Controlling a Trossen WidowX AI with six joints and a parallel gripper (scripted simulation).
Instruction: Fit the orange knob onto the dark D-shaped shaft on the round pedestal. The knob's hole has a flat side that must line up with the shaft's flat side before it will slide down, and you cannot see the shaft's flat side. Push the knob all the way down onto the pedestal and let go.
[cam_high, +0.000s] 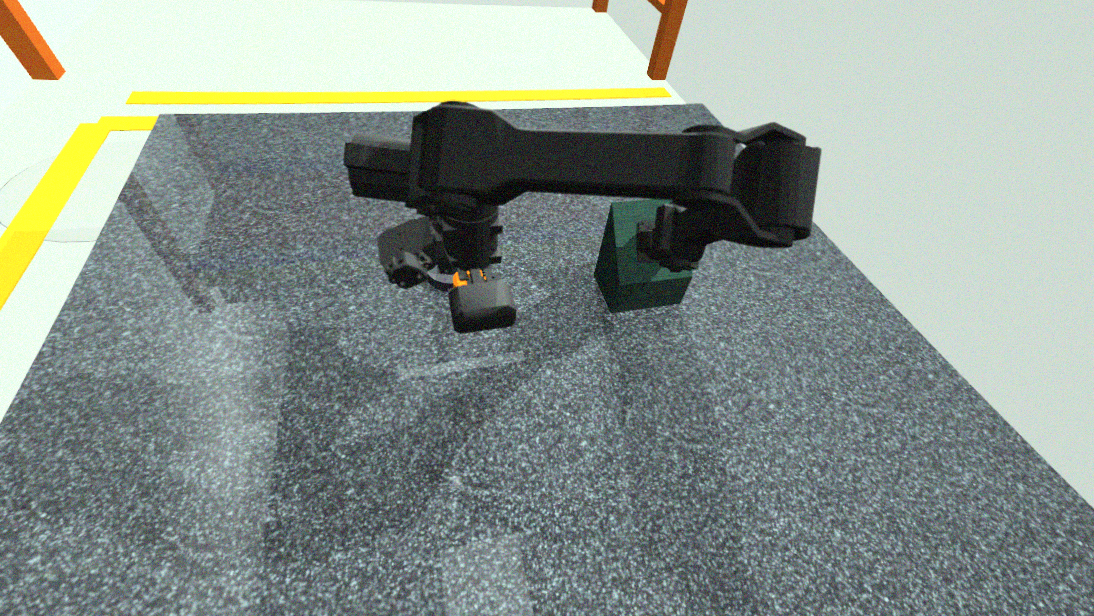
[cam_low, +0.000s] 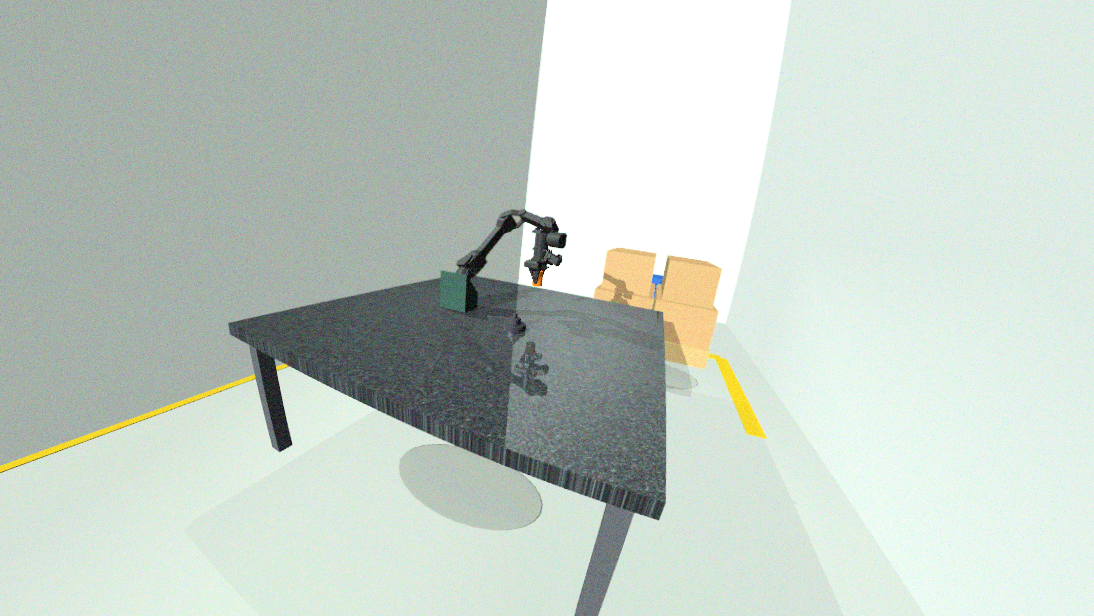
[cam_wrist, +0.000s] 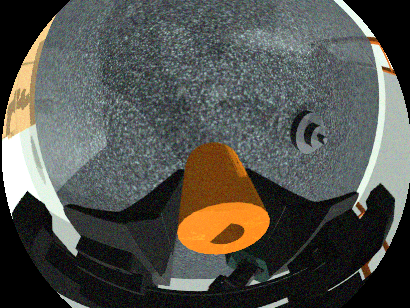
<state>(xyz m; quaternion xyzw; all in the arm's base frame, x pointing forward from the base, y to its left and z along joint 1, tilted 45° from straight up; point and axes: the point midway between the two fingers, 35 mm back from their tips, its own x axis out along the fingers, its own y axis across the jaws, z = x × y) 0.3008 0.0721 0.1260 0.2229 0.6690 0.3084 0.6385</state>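
Right now my gripper tip is 20 cm to the left of the dark shaft, 11 cm above it and 2 cm short of it. From my gripper tip the other things lie so: orange knob (2 cm above).
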